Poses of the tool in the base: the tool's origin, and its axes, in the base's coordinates. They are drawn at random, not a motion.
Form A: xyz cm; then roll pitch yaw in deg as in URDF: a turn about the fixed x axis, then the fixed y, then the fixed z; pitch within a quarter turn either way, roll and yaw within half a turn.
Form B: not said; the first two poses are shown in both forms.
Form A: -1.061, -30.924, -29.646, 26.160, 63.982, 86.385
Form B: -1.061, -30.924, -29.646, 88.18, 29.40, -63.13
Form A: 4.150, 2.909, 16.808, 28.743, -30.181, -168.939
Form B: 4.150, 2.909, 16.808, -154.45, 19.90, -36.29
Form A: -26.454, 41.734, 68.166, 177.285, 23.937, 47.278
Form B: -26.454, 41.734, 68.166, -50.30, -13.90, 160.13
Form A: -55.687, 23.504, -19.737, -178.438, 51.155, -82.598
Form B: -55.687, 23.504, -19.737, 85.35, -4.20, -128.95
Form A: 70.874, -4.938, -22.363, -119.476, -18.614, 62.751
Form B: 70.874, -4.938, -22.363, -52.46, -44.59, -130.91
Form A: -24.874, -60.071, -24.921, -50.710, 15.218, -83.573
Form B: -24.874, -60.071, -24.921, -79.90, 51.97, 7.32
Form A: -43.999, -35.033, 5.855, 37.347, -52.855, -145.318
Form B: -43.999, -35.033, 5.855, -120.29, 10.13, -60.81
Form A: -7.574, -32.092, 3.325, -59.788, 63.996, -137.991
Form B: -7.574, -32.092, 3.325, -109.62, 14.02, 76.86
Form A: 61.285, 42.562, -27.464, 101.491, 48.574, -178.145
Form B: 61.285, 42.562, -27.464, 131.75, 6.75, -97.63
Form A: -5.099, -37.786, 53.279, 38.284, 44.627, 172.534
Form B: -5.099, -37.786, 53.279, 142.91, -27.79, -50.84
